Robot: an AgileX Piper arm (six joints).
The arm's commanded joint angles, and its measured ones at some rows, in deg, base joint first. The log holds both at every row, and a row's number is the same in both.
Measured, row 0: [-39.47, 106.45, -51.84, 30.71, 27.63, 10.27]
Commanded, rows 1 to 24: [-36.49, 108.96, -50.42, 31.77, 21.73, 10.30]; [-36.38, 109.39, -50.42, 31.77, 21.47, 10.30]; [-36.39, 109.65, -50.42, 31.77, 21.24, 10.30]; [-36.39, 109.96, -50.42, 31.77, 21.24, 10.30]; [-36.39, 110.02, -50.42, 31.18, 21.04, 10.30]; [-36.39, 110.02, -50.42, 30.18, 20.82, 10.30]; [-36.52, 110.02, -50.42, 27.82, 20.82, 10.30]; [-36.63, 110.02, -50.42, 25.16, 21.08, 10.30]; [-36.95, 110.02, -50.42, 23.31, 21.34, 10.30]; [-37.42, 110.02, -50.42, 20.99, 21.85, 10.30]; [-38.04, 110.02, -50.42, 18.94, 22.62, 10.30]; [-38.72, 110.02, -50.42, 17.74, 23.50, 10.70]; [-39.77, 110.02, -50.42, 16.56, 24.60, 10.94]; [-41.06, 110.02, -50.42, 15.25, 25.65, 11.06]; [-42.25, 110.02, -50.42, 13.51, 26.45, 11.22]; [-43.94, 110.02, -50.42, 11.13, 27.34, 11.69]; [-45.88, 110.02, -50.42, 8.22, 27.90, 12.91]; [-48.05, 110.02, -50.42, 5.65, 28.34, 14.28]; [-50.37, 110.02, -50.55, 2.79, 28.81, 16.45]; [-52.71, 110.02, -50.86, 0.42, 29.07, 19.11]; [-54.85, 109.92, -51.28, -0.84, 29.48, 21.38]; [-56.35, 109.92, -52.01, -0.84, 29.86, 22.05]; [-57.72, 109.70, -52.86, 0.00, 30.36, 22.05]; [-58.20, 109.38, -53.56, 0.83, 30.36, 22.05]
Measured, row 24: [-53.48, 107.69, -52.88, 4.71, 25.83, 19.45]
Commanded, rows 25 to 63: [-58.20, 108.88, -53.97, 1.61, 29.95, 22.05]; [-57.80, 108.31, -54.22, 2.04, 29.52, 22.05]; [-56.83, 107.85, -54.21, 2.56, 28.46, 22.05]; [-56.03, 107.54, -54.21, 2.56, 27.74, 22.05]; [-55.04, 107.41, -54.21, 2.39, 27.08, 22.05]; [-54.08, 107.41, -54.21, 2.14, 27.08, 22.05]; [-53.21, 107.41, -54.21, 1.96, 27.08, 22.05]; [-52.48, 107.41, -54.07, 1.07, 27.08, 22.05]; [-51.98, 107.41, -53.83, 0.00, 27.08, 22.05]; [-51.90, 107.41, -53.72, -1.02, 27.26, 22.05]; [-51.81, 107.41, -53.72, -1.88, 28.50, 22.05]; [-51.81, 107.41, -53.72, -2.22, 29.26, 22.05]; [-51.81, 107.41, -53.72, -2.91, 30.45, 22.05]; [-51.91, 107.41, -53.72, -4.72, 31.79, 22.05]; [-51.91, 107.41, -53.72, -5.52, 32.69, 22.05]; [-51.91, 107.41, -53.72, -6.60, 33.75, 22.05]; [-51.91, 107.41, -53.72, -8.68, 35.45, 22.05]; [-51.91, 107.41, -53.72, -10.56, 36.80, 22.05]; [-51.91, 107.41, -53.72, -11.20, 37.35, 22.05]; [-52.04, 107.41, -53.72, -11.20, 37.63, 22.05]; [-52.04, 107.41, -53.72, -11.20, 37.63, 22.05]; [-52.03, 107.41, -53.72, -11.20, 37.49, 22.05]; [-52.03, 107.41, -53.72, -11.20, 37.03, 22.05]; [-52.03, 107.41, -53.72, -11.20, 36.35, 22.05]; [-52.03, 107.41, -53.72, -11.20, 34.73, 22.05]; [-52.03, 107.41, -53.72, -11.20, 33.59, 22.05]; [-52.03, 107.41, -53.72, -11.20, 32.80, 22.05]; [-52.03, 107.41, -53.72, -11.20, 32.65, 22.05]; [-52.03, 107.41, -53.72, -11.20, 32.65, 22.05]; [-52.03, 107.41, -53.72, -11.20, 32.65, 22.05]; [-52.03, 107.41, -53.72, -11.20, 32.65, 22.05]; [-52.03, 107.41, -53.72, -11.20, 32.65, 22.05]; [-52.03, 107.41, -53.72, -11.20, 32.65, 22.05]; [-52.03, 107.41, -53.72, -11.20, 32.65, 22.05]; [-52.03, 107.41, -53.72, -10.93, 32.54, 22.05]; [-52.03, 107.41, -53.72, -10.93, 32.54, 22.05]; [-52.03, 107.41, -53.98, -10.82, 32.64, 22.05]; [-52.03, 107.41, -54.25, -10.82, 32.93, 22.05]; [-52.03, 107.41, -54.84, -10.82, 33.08, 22.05]
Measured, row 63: [-51.91, 106.65, -54.82, -11.04, 31.75, 21.91]
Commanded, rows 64 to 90: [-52.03, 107.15, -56.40, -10.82, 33.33, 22.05]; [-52.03, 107.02, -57.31, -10.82, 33.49, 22.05]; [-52.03, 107.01, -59.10, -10.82, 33.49, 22.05]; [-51.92, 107.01, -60.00, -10.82, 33.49, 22.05]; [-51.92, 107.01, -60.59, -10.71, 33.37, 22.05]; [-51.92, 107.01, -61.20, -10.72, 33.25, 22.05]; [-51.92, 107.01, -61.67, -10.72, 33.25, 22.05]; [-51.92, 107.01, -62.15, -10.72, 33.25, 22.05]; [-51.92, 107.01, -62.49, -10.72, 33.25, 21.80]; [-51.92, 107.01, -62.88, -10.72, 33.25, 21.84]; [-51.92, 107.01, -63.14, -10.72, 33.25, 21.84]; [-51.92, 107.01, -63.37, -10.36, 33.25, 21.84]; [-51.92, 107.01, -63.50, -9.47, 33.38, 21.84]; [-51.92, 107.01, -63.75, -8.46, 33.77, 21.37]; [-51.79, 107.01, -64.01, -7.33, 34.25, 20.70]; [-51.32, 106.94, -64.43, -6.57, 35.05, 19.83]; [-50.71, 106.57, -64.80, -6.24, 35.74, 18.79]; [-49.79, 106.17, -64.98, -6.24, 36.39, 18.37]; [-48.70, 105.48, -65.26, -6.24, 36.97, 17.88]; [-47.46, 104.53, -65.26, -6.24, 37.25, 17.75]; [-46.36, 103.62, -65.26, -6.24, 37.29, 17.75]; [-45.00, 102.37, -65.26, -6.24, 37.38, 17.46]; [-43.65, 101.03, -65.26, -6.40, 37.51, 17.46]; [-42.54, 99.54, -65.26, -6.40, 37.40, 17.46]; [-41.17, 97.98, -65.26, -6.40, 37.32, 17.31]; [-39.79, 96.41, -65.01, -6.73, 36.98, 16.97]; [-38.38, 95.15, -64.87, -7.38, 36.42, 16.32]
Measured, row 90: [-42.59, 100.28, -64.90, -6.60, 36.82, 18.04]
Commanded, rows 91 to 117: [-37.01, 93.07, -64.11, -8.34, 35.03, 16.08]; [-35.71, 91.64, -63.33, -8.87, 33.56, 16.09]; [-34.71, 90.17, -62.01, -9.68, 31.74, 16.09]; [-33.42, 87.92, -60.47, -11.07, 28.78, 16.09]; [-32.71, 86.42, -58.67, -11.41, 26.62, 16.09]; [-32.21, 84.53, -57.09, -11.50, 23.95, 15.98]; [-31.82, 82.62, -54.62, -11.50, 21.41, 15.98]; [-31.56, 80.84, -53.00, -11.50, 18.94, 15.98]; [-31.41, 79.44, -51.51, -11.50, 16.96, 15.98]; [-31.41, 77.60, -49.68, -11.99, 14.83, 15.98]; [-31.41, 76.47, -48.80, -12.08, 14.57, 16.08]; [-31.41, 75.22, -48.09, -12.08, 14.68, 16.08]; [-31.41, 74.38, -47.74, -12.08, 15.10, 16.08]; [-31.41, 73.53, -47.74, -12.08, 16.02, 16.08]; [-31.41, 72.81, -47.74, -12.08, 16.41, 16.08]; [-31.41, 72.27, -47.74, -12.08, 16.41, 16.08]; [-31.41, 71.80, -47.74, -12.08, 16.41, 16.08]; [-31.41, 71.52, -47.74, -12.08, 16.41, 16.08]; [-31.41, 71.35, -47.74, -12.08, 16.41, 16.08]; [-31.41, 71.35, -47.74, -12.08, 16.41, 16.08]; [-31.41, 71.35, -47.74, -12.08, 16.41, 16.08]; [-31.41, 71.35, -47.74, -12.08, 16.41, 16.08]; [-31.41, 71.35, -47.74, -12.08, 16.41, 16.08]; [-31.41, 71.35, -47.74, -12.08, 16.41, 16.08]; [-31.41, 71.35, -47.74, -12.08, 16.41, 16.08]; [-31.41, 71.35, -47.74, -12.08, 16.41, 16.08]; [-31.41, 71.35, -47.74, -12.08, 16.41, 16.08]
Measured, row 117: [-31.50, 71.85, -48.10, -11.42, 16.64, 16.37]
